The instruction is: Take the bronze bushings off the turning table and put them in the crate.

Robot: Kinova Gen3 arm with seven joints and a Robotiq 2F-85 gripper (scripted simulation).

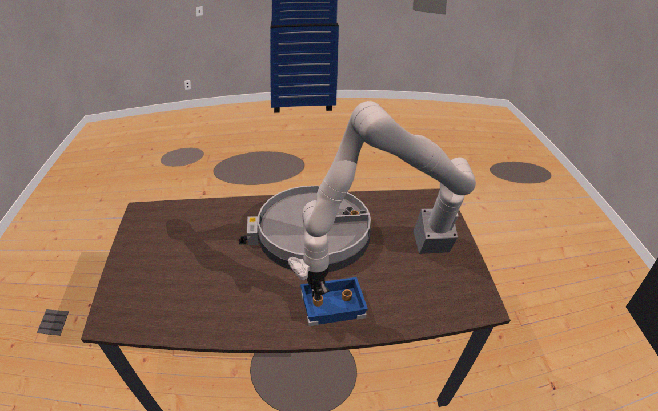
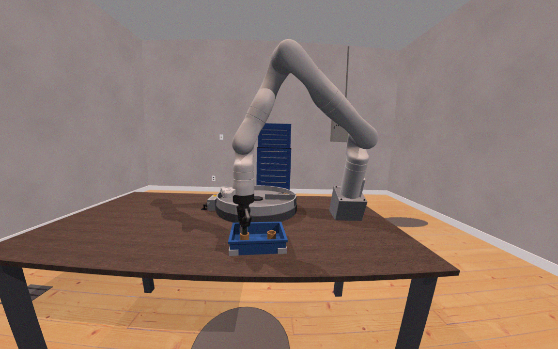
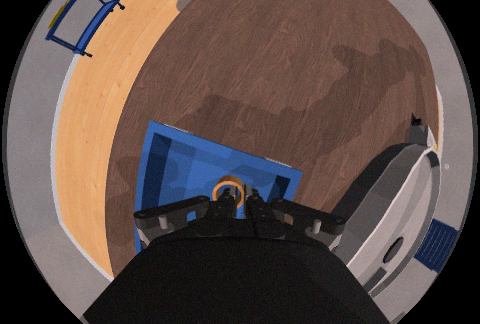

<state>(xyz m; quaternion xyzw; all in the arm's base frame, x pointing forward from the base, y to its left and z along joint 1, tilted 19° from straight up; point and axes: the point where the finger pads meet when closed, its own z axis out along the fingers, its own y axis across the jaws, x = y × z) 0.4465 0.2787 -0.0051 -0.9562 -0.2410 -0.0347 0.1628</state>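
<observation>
Right now my hand is 60 mm past the blue crate, 20 mm to the right of it and 10 mm above it. Also, from my hand: round grey turning table (10 mm ahead, 350 mm to the right, 10 mm above).
</observation>
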